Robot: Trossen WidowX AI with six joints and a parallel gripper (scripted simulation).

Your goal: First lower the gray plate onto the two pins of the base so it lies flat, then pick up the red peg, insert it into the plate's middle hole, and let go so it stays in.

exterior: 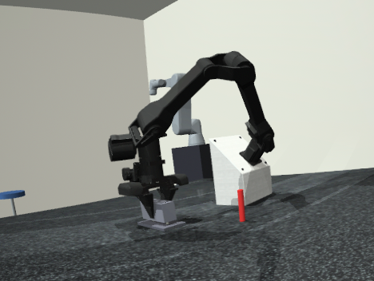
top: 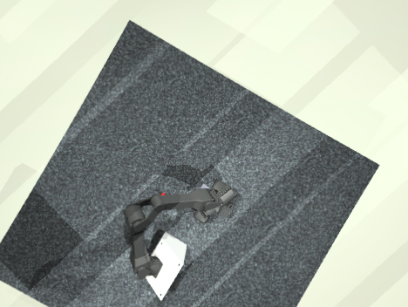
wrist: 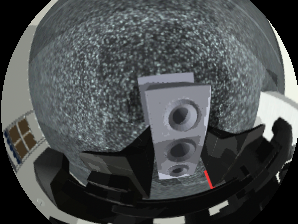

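Now: the base 2 cm below my gripper tip. The rest, counted from my gripper tip: gray plate (3 cm above); then red peg (9 cm behind, 20 cm to the left, 1 cm above).
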